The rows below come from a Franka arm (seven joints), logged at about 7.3 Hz.
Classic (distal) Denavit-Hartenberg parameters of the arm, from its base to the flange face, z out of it. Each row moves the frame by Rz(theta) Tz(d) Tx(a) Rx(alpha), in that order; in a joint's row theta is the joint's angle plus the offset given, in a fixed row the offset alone. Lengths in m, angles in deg.
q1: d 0.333, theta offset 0, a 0, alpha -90
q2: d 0, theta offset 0, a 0, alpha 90
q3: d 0.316, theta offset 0, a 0.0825, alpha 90
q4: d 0, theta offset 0, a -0.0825, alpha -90
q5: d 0.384, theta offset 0, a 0, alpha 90
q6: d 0, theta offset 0, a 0.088, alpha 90
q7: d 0.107, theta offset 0, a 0, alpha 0
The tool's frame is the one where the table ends.
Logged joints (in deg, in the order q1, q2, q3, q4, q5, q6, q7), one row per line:
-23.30 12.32 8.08 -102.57 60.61 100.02 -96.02
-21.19 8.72 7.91 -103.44 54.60 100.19 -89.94
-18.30 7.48 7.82 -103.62 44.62 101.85 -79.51
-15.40 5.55 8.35 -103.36 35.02 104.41 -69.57
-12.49 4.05 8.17 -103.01 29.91 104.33 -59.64
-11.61 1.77 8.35 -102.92 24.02 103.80 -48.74
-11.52 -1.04 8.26 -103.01 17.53 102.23 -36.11
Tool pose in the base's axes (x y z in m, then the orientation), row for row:
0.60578 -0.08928 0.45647 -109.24 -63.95 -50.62
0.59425 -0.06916 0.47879 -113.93 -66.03 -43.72
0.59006 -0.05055 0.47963 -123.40 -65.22 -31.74
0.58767 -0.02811 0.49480 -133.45 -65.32 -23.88
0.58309 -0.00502 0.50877 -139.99 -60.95 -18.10
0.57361 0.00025 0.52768 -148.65 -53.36 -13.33
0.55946 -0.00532 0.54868 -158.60 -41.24 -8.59
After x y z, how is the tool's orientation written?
As a rotation vector, in degrees.
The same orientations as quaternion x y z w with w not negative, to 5 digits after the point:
-0.74381 -0.43543 -0.34467 0.37195
-0.76849 -0.44539 -0.29490 0.35225
-0.81788 -0.43227 -0.21037 0.31616
-0.85754 -0.41974 -0.15345 0.25473
-0.88671 -0.38606 -0.11465 0.22706
-0.92140 -0.33075 -0.08263 0.18654
-0.95720 -0.24890 -0.05184 0.13832

